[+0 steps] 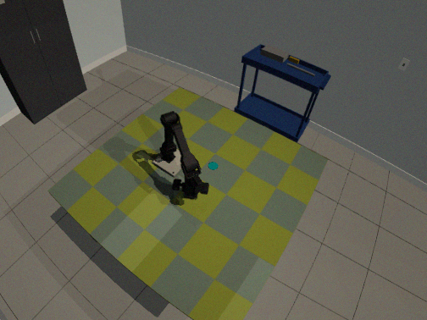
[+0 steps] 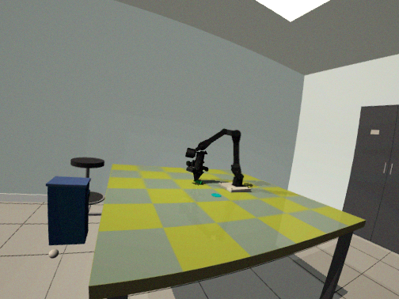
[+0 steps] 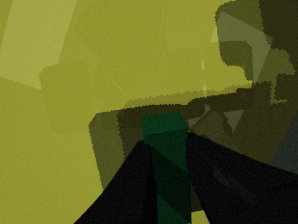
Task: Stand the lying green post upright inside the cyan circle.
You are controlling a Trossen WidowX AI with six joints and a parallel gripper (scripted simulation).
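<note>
My gripper tip is now 260 mm to the right of the cyan circle, 20 mm past it and 20 mm above it. The rest, counted from my gripper tip: green post (20 mm to the left, 10 mm behind).
</note>
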